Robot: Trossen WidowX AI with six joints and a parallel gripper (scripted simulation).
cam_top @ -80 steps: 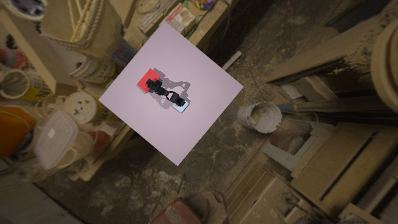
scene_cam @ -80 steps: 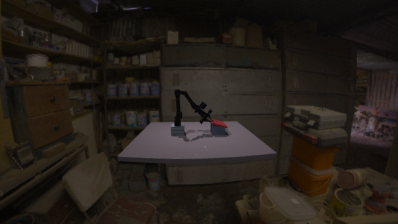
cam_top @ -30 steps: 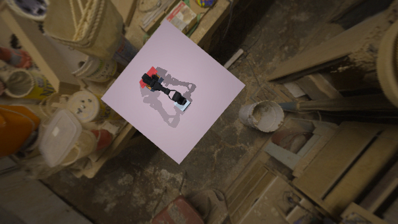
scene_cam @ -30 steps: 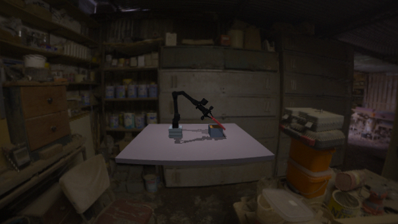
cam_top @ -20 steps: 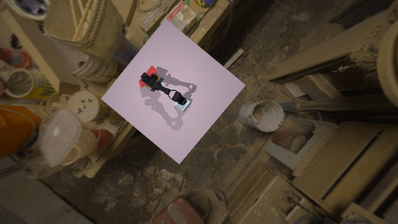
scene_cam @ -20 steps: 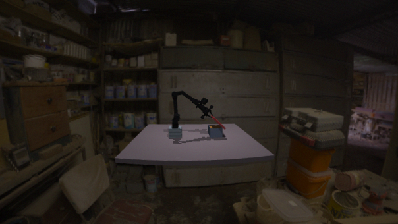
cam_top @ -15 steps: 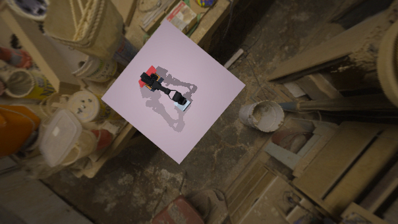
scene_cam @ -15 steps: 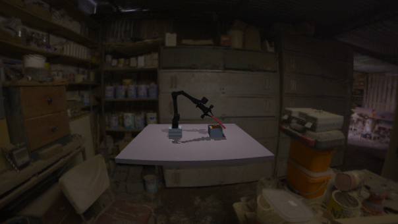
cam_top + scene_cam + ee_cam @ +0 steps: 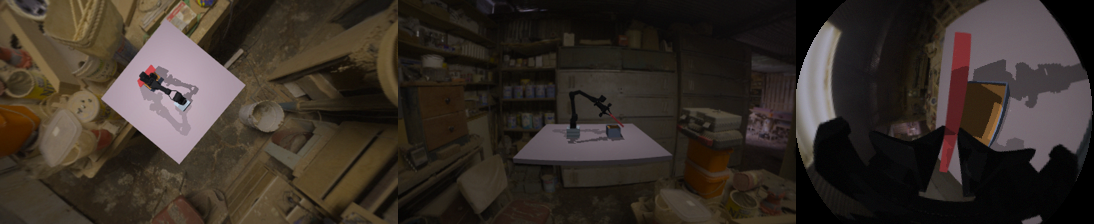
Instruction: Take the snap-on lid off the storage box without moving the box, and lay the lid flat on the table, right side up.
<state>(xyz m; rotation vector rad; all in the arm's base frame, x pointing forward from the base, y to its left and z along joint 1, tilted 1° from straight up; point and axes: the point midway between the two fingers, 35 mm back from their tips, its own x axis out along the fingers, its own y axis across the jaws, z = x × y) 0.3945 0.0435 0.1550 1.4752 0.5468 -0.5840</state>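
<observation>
My gripper tip is now 6 cm short of the red lid, 5 cm above it and 1 cm to the left of it. The rest, counted from my gripper tip: blue storage box (18 cm below, 3 cm ahead).
</observation>
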